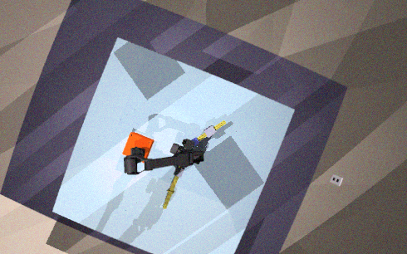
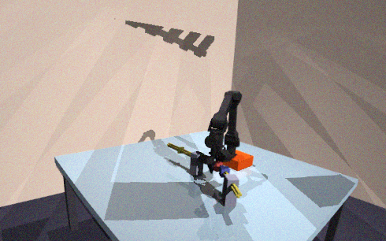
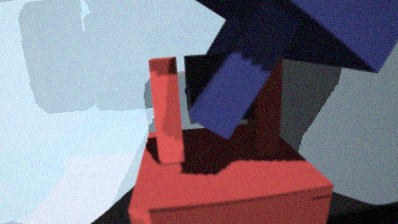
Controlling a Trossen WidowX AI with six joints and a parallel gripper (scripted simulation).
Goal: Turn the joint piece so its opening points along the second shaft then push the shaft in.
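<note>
The red joint piece lies 20 mm to the left of my gripper tip and 40 mm above it.
</note>
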